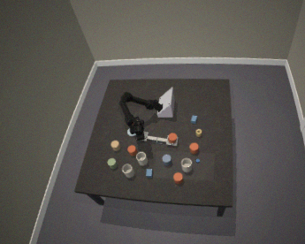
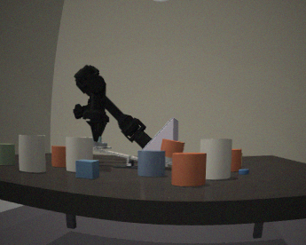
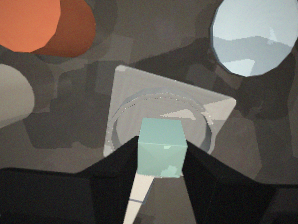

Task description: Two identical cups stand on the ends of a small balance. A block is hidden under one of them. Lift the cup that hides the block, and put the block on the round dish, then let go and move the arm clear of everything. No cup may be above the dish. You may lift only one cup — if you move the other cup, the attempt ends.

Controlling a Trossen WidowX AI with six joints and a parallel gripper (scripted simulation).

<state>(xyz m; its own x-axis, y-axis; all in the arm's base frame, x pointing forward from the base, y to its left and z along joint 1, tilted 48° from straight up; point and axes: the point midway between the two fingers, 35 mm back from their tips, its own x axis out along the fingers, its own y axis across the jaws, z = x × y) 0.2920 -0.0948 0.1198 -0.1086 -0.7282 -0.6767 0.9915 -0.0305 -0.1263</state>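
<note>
Now: the round light-blue dish 11 cm to the right of my gripper tip, 10 cm behind it and 8 cm below it. From my gripper tip the other things lie so: balance beam: 12 cm to the left, 4 cm below, 2 cm ahead.
</note>
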